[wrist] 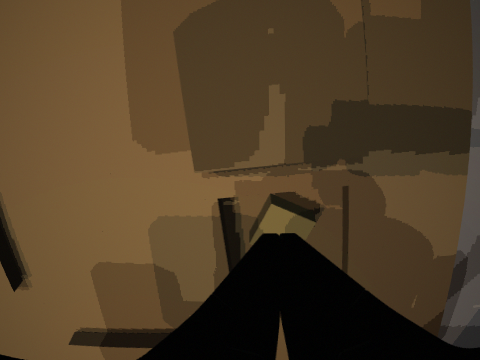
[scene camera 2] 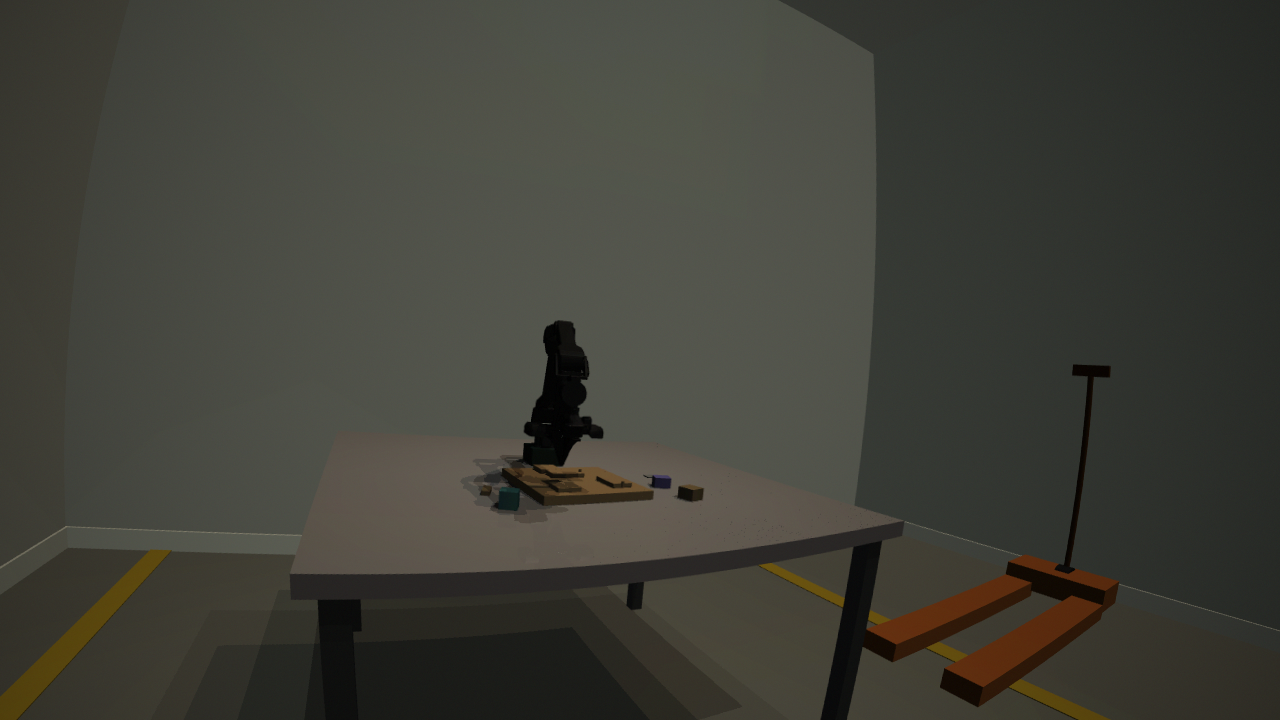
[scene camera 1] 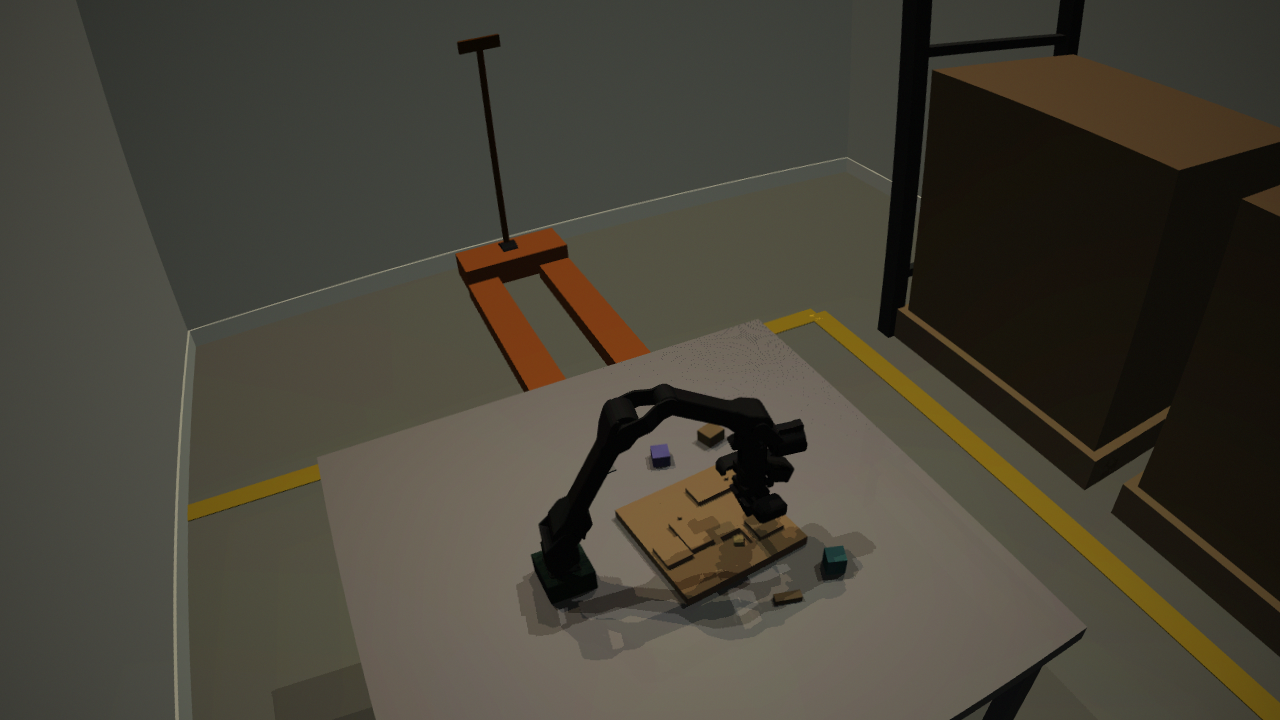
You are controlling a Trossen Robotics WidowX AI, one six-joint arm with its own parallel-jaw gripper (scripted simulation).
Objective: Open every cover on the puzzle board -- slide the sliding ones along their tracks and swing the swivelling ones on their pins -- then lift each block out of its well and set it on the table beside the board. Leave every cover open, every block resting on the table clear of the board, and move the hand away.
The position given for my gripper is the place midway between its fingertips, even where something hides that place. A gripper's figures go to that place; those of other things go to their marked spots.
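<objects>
A wooden puzzle board (wrist: 114,233) is 0.17 m from the lens, while my own gripper (wrist: 278,249) is 0.10 m from the lens.
</objects>
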